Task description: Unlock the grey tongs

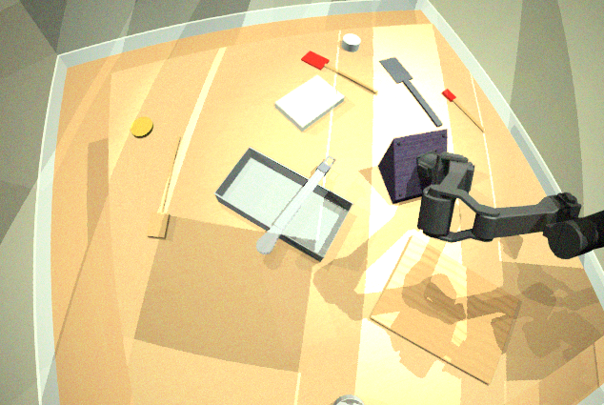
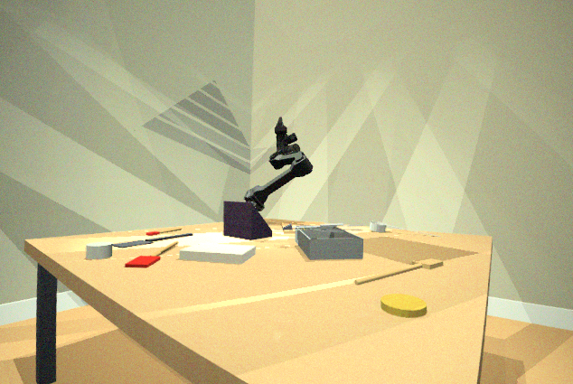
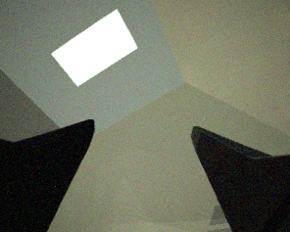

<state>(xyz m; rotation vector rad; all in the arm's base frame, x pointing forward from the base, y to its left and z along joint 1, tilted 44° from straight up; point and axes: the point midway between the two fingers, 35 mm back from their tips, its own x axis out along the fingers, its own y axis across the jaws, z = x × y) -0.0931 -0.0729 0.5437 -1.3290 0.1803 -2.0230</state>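
Right now the grey roasting tin is 43 cm ahead of my gripper tip, 38 cm to the right of it and 54 cm below it. The rest, counted from my gripper tip: white slab 24 cm ahead, 66 cm to the right, 56 cm below; then wooden board 14 cm ahead, 3 cm to the left, 56 cm below; then dark spatula 13 cm behind, 64 cm to the right, 57 cm below.
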